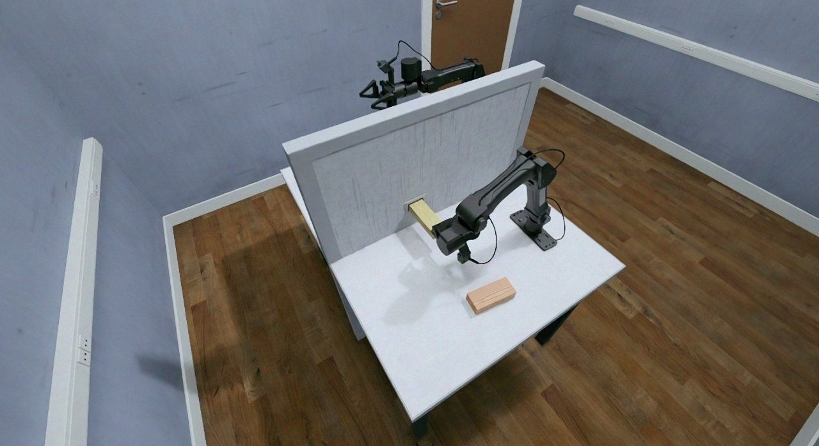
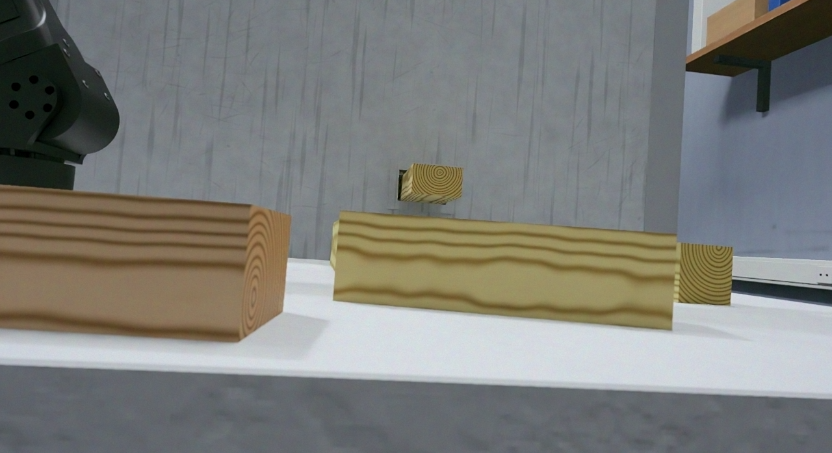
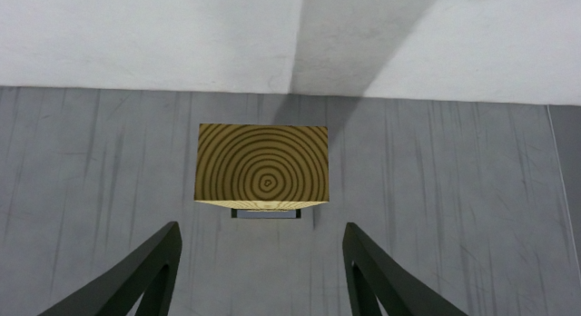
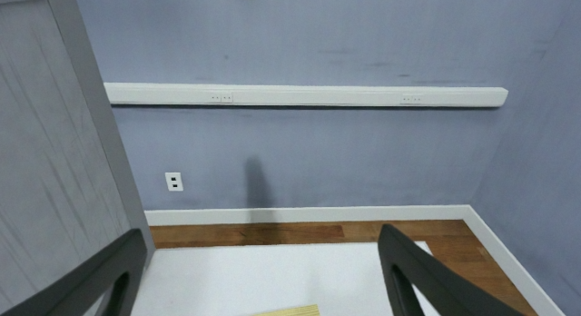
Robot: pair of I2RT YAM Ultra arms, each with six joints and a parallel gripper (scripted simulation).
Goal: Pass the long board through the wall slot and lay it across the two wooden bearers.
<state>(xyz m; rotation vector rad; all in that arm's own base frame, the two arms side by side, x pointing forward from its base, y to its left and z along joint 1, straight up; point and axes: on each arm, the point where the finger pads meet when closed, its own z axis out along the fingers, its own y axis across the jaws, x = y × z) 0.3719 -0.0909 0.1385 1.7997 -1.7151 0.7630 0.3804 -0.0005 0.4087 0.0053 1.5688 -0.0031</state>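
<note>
Right now the long pale board is 31 cm below my right hand, 28 cm to the left of it and 2 cm behind it. Also, from my right hand: brown offcut: 69 cm to the left, 39 cm below, 5 cm behind; pale wooden bearer: 39 cm below, 15 cm ahead, 3 cm to the left.
</note>
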